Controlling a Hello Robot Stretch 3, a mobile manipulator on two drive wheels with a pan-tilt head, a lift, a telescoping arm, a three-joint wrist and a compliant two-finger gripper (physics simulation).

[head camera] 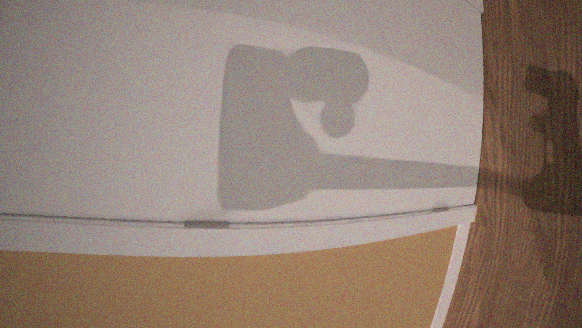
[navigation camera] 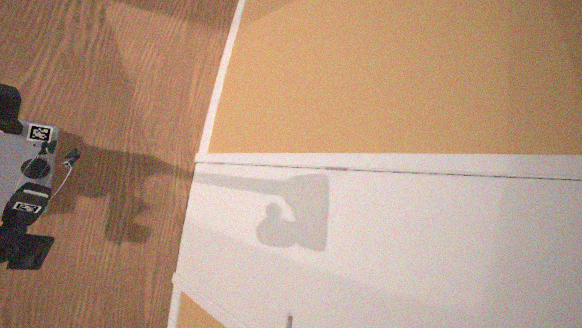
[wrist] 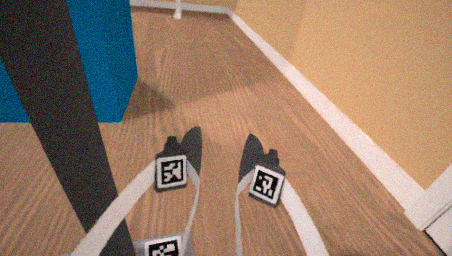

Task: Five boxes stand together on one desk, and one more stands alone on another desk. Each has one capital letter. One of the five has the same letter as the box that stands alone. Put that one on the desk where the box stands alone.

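Pixels of known places: gripper, between the fingertips: (navigation camera: 65, 144); robot's base, origin of its link: (navigation camera: 36, 166).
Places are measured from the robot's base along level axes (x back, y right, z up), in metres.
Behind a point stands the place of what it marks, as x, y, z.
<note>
My gripper (wrist: 222, 147) @[-0.059, -0.089, 0.427] (navigation camera: 61, 151) @[-0.059, -0.089, 0.427] is open in the wrist view, its two dark fingertips apart with wood floor seen between and beyond them. In the navigation view it shows at the left edge, above the floor. None of the lettered boxes shows in these views, and no desk top can be made out.
A large blue piece of furniture (wrist: 107, 60) stands on the wood floor (wrist: 210, 90) at the upper left. An orange-yellow wall (wrist: 380, 75) (navigation camera: 400, 80) @[-0.788, -0.472, 1.252] (head camera: 225, 285) @[-0.764, -0.242, 0.969] with white skirting runs along the right in the wrist view. A white door-like panel (head camera: 125, 125) @[-0.713, 0.064, 1.198] (navigation camera: 425, 225) @[-0.713, 0.066, 1.334] carries robot shadows.
</note>
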